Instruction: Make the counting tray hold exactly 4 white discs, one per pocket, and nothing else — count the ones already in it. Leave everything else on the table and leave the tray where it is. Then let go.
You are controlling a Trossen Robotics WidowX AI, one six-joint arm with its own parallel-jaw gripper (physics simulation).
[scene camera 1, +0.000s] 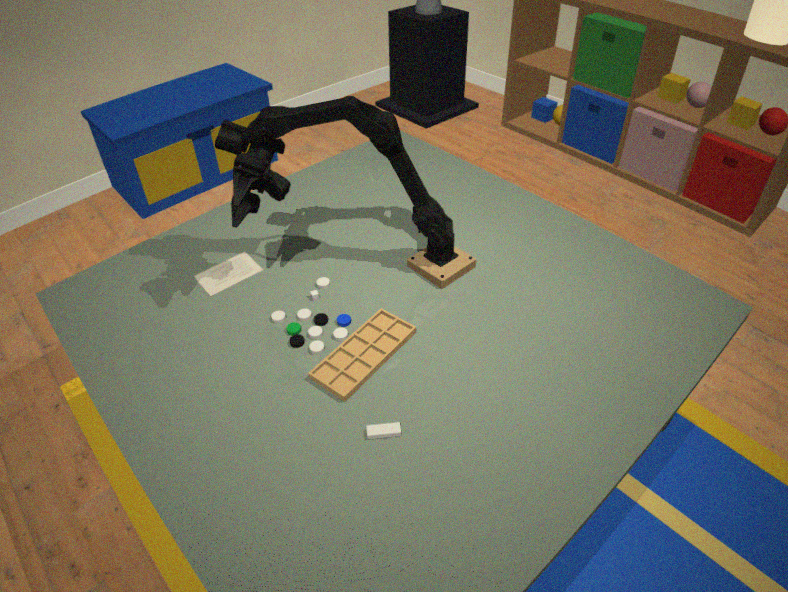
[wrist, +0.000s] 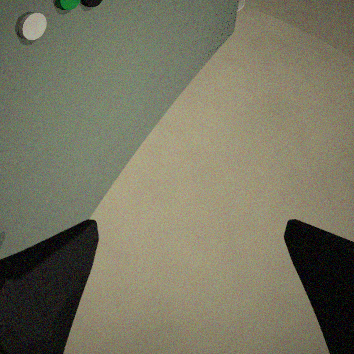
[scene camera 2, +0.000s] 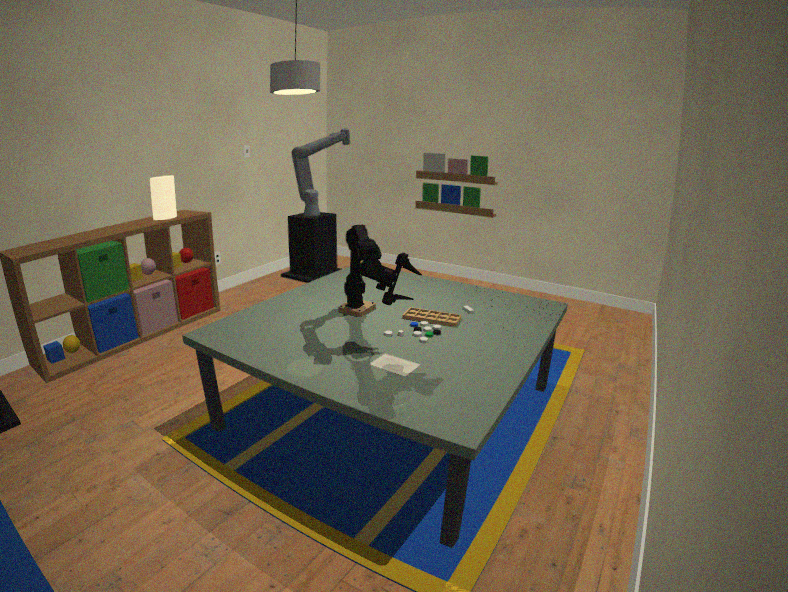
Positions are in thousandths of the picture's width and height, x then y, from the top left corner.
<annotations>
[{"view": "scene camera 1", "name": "gripper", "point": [299, 366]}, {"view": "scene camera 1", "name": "wooden counting tray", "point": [447, 614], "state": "on the table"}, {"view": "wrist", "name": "gripper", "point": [552, 654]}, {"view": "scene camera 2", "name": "gripper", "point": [530, 486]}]
</annotations>
